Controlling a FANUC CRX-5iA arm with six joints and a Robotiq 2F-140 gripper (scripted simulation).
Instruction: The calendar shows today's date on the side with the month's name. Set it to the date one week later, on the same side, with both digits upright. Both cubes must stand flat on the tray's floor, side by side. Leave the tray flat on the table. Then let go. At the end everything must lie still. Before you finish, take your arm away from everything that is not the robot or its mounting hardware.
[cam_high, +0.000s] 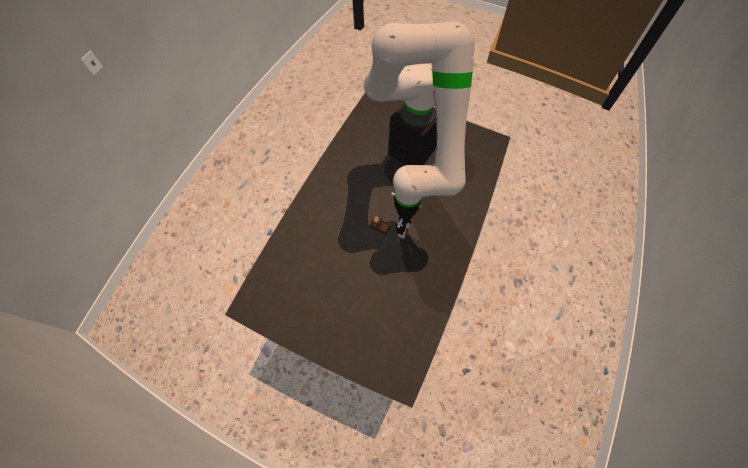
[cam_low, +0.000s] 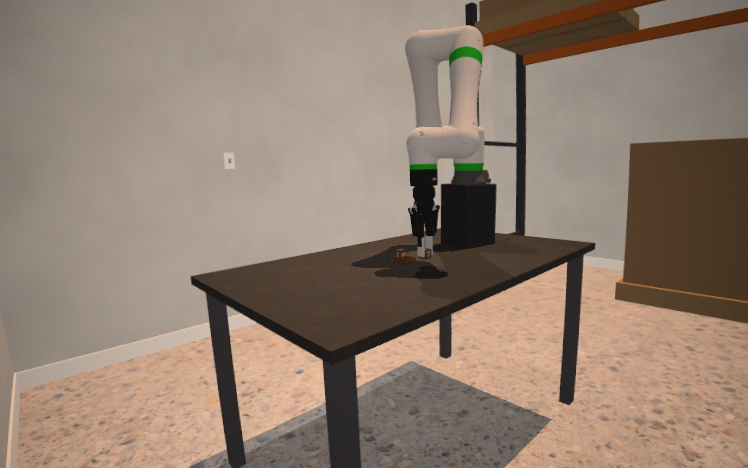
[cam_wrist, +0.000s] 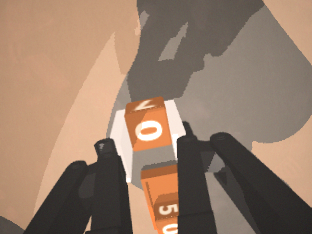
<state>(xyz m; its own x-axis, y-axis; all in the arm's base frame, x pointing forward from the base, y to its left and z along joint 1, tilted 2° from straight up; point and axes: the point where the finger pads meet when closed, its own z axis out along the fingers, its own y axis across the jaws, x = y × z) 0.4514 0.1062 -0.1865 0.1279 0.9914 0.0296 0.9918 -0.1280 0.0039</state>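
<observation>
My gripper is now 110 mm to the left of the brown tray, 60 mm above it and 20 mm past it.
</observation>
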